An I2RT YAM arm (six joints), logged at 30 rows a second.
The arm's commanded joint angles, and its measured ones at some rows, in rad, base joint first. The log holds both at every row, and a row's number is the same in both.
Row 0, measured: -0.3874 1.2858 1.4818 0.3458 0.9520 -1.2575
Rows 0 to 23, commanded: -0.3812 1.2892 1.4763 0.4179 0.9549 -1.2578; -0.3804 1.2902 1.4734 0.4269 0.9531 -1.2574; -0.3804 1.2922 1.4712 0.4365 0.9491 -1.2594; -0.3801 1.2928 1.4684 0.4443 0.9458 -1.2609; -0.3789 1.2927 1.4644 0.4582 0.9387 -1.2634; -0.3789 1.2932 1.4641 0.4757 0.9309 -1.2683; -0.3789 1.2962 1.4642 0.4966 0.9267 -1.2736; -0.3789 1.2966 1.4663 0.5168 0.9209 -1.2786; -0.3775 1.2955 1.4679 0.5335 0.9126 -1.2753; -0.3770 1.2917 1.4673 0.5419 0.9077 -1.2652; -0.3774 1.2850 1.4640 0.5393 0.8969 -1.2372; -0.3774 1.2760 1.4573 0.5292 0.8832 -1.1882; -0.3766 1.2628 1.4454 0.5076 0.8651 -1.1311; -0.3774 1.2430 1.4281 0.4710 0.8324 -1.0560; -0.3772 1.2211 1.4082 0.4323 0.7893 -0.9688; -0.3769 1.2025 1.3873 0.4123 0.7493 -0.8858; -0.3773 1.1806 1.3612 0.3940 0.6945 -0.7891; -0.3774 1.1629 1.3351 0.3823 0.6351 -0.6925; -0.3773 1.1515 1.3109 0.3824 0.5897 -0.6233; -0.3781 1.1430 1.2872 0.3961 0.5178 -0.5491; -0.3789 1.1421 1.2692 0.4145 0.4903 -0.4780; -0.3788 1.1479 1.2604 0.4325 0.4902 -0.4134; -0.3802 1.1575 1.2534 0.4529 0.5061 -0.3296; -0.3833 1.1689 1.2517 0.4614 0.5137 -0.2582
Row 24, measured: -0.3782 1.1542 1.2629 0.4141 0.5861 -0.5880
